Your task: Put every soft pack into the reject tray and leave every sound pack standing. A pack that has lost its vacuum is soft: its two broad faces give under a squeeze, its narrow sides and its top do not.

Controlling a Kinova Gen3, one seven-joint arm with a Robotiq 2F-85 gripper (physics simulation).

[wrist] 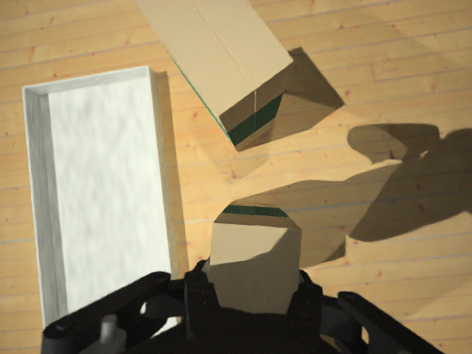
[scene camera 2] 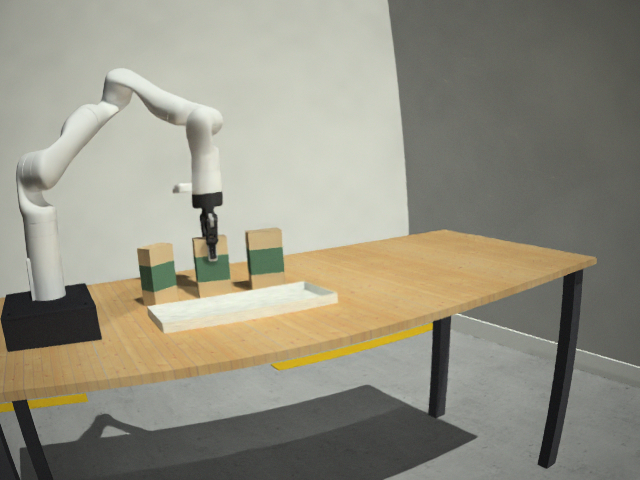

Labels:
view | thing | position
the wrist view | my gripper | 250, 270
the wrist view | white reject tray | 102, 214
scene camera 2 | my gripper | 211, 259
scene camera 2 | white reject tray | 241, 306

